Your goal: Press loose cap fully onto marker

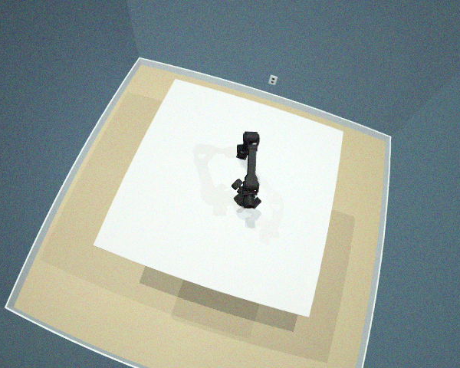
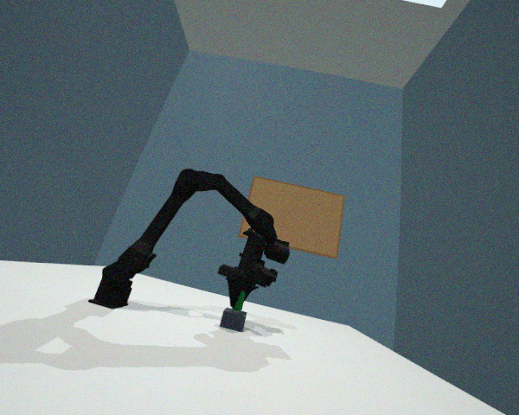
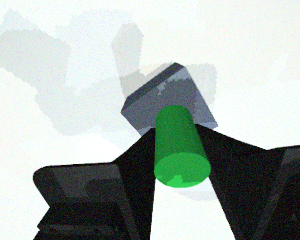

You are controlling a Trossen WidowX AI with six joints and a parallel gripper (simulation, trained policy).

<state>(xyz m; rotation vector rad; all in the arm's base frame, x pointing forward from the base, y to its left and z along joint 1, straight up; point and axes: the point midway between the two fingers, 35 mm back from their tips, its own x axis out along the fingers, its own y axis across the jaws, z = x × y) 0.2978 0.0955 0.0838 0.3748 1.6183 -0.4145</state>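
Right now the green cap is 2 cm above my gripper tip and 1 cm ahead of it. Round my gripper tip: grey holder block (3 cm below).
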